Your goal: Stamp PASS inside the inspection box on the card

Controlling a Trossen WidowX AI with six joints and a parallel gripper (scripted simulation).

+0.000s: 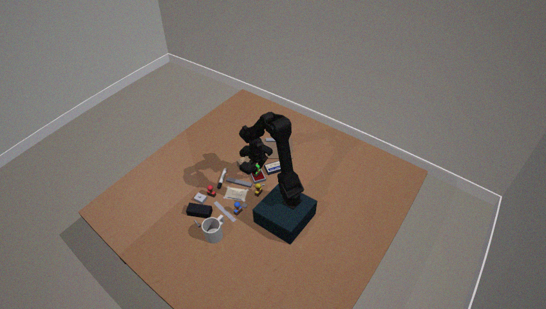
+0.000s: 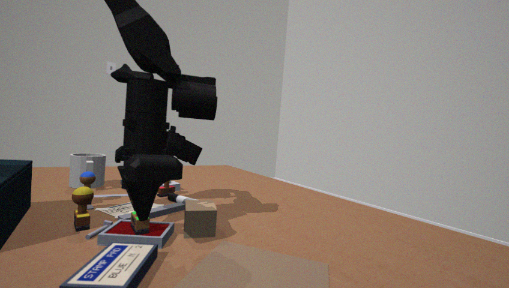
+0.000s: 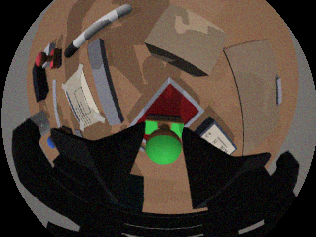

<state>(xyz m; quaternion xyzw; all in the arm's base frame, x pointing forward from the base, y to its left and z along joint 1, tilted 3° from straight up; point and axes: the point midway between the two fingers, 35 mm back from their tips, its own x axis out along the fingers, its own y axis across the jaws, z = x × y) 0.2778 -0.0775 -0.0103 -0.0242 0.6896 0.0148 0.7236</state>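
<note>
My gripper tip is right at the green-knobbed stamp. Round my gripper tip: tan block 90 mm ahead, 10 mm to the right, 10 mm below; then red ink pad 30 mm below; then blue pad tin 90 mm to the right, 30 mm behind, 20 mm below.
</note>
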